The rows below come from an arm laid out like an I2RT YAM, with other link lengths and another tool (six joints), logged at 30 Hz.
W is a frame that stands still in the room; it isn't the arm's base.
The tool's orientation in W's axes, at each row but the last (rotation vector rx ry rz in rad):
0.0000 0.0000 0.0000
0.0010 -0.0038 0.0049
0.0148 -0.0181 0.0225
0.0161 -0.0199 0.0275
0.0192 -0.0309 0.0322
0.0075 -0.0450 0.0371
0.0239 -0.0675 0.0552
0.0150 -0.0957 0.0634
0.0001 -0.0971 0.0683
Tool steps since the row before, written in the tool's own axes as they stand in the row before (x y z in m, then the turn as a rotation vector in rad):
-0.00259 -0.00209 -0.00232 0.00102 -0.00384 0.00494
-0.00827 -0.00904 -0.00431 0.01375 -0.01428 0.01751
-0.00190 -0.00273 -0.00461 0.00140 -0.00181 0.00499
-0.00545 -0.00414 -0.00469 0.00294 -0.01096 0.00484
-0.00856 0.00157 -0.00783 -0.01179 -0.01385 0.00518
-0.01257 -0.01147 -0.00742 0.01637 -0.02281 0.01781
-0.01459 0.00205 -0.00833 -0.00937 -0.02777 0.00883
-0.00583 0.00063 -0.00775 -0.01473 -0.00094 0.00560
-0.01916 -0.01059 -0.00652 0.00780 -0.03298 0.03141
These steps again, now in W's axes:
-0.00259 -0.00209 -0.00232 0.00102 -0.00384 0.00494
-0.00821 -0.00908 -0.00435 0.01375 -0.01423 0.01755
-0.00175 -0.00270 -0.00468 0.00135 -0.00185 0.00499
-0.00524 -0.00421 -0.00486 0.00315 -0.01095 0.00472
-0.00836 0.00145 -0.00806 -0.01149 -0.01432 0.00455
-0.01179 -0.01186 -0.00806 0.01639 -0.02234 0.01838
-0.01409 0.00147 -0.00926 -0.00837 -0.02846 0.00756
-0.00510 0.00040 -0.00827 -0.01510 -0.00196 0.00415
-0.01767 -0.01185 -0.00831 0.00695 -0.03248 0.03212

